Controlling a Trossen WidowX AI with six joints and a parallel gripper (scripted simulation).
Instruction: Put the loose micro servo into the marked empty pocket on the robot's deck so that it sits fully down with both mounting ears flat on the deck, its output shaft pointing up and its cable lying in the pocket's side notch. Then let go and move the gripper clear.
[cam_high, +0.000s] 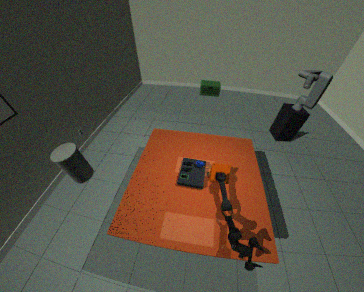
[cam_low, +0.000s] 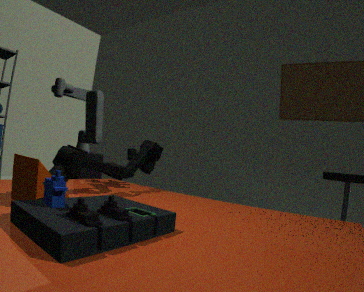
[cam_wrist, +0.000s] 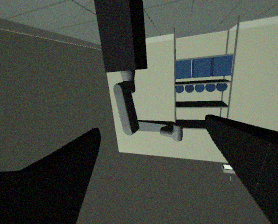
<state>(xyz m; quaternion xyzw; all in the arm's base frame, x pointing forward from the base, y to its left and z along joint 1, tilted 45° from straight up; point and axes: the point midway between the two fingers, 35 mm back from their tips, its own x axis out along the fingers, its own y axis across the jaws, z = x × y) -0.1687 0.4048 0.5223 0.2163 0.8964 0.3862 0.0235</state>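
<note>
The dark deck is 71 cm to the right of my gripper tip, 40 cm ahead of it and 14 cm below it.
</note>
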